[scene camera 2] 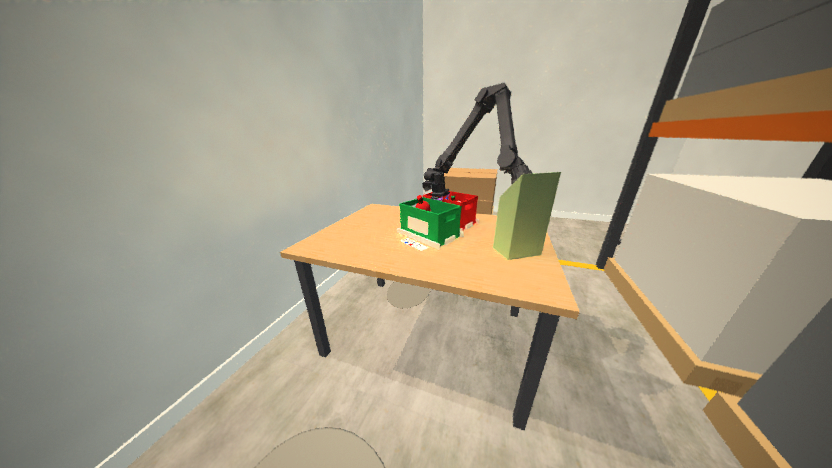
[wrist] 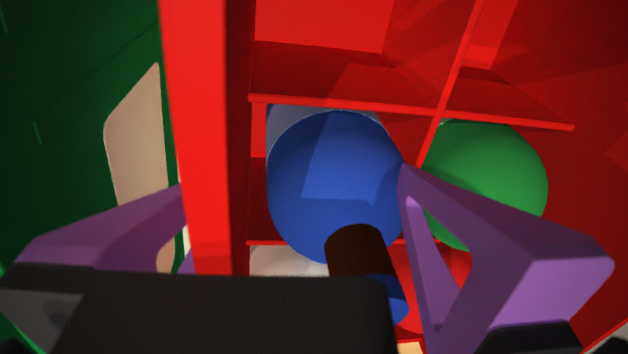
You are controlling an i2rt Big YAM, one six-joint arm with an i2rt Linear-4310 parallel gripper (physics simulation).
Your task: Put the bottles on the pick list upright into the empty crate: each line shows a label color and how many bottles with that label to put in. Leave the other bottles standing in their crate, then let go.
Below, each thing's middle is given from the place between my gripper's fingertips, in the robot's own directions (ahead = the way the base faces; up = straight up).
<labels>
Right now my hand is 3 cm past the blue bottle (wrist: 331,174), 1 cm to the left of it and 3 cm above it. Round my hand: white bottle (wrist: 265,260) (10 cm behind, 3 cm to the left, 3 cm below); green bottle (wrist: 491,159) (5 cm behind, 9 cm to the right, 3 cm below).
</labels>
